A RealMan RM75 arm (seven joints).
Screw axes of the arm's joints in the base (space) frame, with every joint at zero. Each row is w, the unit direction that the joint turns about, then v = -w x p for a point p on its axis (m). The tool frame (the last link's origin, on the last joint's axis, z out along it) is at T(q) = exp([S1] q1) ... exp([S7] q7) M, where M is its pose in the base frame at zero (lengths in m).
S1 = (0, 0, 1, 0, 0, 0)
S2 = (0, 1, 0, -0.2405, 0, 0)
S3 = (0, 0, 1, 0, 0, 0)
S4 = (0, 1, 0, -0.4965, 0, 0)
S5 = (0, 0, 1, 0, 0, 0)
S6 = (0, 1, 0, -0.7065, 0, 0)
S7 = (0, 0, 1, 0, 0, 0)
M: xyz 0 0 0.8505 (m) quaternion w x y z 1 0 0 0
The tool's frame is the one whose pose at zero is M.
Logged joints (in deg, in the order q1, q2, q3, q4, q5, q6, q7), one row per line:
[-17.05, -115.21, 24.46, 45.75, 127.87, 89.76, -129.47]
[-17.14, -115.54, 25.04, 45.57, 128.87, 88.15, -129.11]
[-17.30, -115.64, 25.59, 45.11, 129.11, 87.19, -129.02]
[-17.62, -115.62, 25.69, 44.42, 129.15, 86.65, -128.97]
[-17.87, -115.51, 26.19, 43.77, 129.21, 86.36, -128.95]
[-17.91, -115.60, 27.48, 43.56, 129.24, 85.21, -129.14]
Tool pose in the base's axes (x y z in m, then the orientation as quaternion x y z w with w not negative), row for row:
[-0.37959, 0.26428, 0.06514, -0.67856, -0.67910, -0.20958, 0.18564]
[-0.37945, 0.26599, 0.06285, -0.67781, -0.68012, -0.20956, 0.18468]
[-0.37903, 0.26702, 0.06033, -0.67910, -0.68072, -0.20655, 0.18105]
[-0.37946, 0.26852, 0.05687, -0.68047, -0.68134, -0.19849, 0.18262]
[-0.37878, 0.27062, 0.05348, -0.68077, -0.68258, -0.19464, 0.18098]
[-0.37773, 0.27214, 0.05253, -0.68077, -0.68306, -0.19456, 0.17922]
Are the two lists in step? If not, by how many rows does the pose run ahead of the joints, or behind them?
The pose runs 2 rows ahead of the joints: the pose in row i belongs to the joints in row i + 2.
